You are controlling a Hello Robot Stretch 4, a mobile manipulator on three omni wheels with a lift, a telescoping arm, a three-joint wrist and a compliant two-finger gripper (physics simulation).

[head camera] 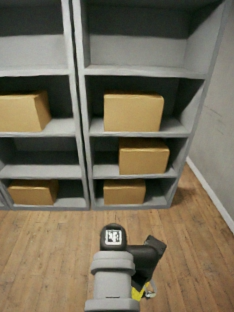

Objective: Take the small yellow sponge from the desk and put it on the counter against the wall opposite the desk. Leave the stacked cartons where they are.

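Places are measured from the robot's base along level axes (x ahead, y right, z down), in metres.
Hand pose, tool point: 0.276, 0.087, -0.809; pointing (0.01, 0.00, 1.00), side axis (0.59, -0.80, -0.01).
Each offset is from my tool point to the top centre of the thing, as dx, dy, dz. Level surfaces: height alone.
My gripper [143,295] is at the bottom of the head camera view, low in front of the shelves and partly hidden behind the grey arm and black wrist. It is shut on the small yellow sponge @(-0.002, -0.001, -0.024) [138,294]. A yellow part of the sponge shows beside a fingertip, and the rest is hidden. The desk, the counter and the stacked cartons on it or near it cannot be made out in this view.
A grey shelf unit [145,72] stands ahead, with cardboard boxes @(+1.137, +0.044, -0.424) [132,113] @(+1.142, +0.181, +0.033) [144,159] @(+1.136, +0.022, +0.490) [124,192] on its shelves. Another grey shelf unit [34,72] stands to its left with boxes [20,113] [31,194]. A grey wall [215,120] is on the right. The floor @(dz +0.836) [50,250] is wooden.
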